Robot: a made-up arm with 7 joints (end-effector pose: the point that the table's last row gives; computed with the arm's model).
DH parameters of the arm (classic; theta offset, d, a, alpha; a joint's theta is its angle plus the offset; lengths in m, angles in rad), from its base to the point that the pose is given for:
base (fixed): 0 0.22 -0.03 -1.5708
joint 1: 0 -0.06 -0.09 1.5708
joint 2: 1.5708 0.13 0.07 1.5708
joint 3: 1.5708 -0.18 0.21 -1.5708
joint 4: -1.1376 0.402 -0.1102 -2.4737
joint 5: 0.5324 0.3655 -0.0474 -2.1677
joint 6: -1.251 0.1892 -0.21 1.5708
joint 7: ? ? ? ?
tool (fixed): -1.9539 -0.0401 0 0
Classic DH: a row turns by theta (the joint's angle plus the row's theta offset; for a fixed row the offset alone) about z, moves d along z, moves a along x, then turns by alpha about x.
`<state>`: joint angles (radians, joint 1 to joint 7).
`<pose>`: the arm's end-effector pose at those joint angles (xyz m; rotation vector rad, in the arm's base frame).
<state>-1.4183 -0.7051 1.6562 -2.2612 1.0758 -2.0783 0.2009</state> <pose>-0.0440 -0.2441 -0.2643 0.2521 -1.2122 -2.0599</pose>
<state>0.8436 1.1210 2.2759 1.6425 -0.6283 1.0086 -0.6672</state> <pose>-0.0216 0.0116 0.4990 -0.1914 0.4927 2.4638</pose>
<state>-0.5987 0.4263 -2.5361 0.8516 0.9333 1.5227 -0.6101</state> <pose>-0.8460 -0.1695 0.0632 -1.2906 -2.3041 0.5387</pose>
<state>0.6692 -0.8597 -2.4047 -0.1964 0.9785 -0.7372 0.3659</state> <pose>0.2171 0.5573 0.3503 1.6222 -2.4178 0.5623</pose>
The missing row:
joint 7: -0.359 0.1451 -0.0363 1.4442
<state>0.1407 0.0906 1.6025 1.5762 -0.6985 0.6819 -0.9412</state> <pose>-0.1181 0.0994 0.3144 -1.4062 1.4180 0.8181</pose>
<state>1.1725 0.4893 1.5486 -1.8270 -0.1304 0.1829 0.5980</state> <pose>-0.1876 -0.6423 0.1144 1.1187 2.3890 1.1255</pose>
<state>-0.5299 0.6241 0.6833 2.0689 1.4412 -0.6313 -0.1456</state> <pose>0.0120 -0.4101 0.1008 0.1674 -1.0462 0.9016</pose>
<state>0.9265 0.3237 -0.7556 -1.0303 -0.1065 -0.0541 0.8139</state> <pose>0.2430 -0.0774 1.0958 -1.3406 1.2150 0.4931</pose>
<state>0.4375 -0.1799 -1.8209 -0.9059 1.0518 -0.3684 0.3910</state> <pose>-0.0220 0.5704 0.7692 -1.4195 2.1306 -0.8183</pose>
